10 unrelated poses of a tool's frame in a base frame.
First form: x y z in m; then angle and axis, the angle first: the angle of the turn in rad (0 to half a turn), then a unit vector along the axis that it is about.
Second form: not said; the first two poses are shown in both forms.
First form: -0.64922 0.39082 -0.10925 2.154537 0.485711 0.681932 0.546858
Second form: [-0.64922 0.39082 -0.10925], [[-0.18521 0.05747 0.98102], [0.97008 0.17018 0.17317], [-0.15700 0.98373 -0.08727]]
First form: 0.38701 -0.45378 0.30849 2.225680 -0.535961 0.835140 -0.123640
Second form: [0.38701 -0.45378 0.30849], [[-0.14686 -0.62216 0.76899], [-0.81828 0.51319 0.25893], [-0.55574 -0.59123 -0.58447]]
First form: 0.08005 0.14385 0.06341 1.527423 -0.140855 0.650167 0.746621
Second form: [0.08005 0.14385 0.06341], [[0.06234 -0.83353 0.54895], [0.65831 0.44775 0.60510], [-0.75016 0.32366 0.57663]]
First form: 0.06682 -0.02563 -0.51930 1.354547 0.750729 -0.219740 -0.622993
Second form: [0.06682 -0.02563 -0.51930], [[0.65723 0.47891 -0.58197], [-0.73805 0.25249 -0.62572], [-0.15272 0.84077 0.51941]]
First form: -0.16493 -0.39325 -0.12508 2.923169 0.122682 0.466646 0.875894
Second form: [-0.16493 -0.39325 -0.12508], [[-0.94650 -0.07666 0.31348], [0.30294 -0.54590 0.78117], [0.11124 0.83434 0.53991]]
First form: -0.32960 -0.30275 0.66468 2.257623 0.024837 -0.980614 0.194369
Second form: [-0.32960 -0.30275 0.66468], [[-0.63308 -0.19010 -0.75038], [0.11050 0.93726 -0.33066], [0.76616 -0.29225 -0.57235]]
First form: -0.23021 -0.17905 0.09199 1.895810 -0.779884 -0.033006 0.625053
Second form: [-0.23021 -0.17905 0.09199], [[0.48312 -0.55837 -0.67441], [0.62629 -0.31788 0.71184], [-0.61185 -0.76627 0.19613]]
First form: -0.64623 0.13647 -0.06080 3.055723 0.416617 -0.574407 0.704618
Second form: [-0.64623 0.13647 -0.06080], [[-0.64982 -0.53816 0.53677], [-0.41730 -0.33764 -0.84371], [0.63529 -0.77225 -0.00517]]
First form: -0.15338 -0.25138 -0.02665 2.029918 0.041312 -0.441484 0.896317
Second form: [-0.15338 -0.25138 -0.02665], [[-0.44070 -0.82982 -0.34233], [0.77718 -0.16188 -0.60811], [0.44920 -0.53404 0.71625]]
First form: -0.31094 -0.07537 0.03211 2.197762 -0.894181 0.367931 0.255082
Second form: [-0.31094 -0.07537 0.03211], [[0.68196 -0.72858 -0.06395], [-0.31545 -0.37189 0.87303], [-0.65986 -0.57520 -0.48345]]
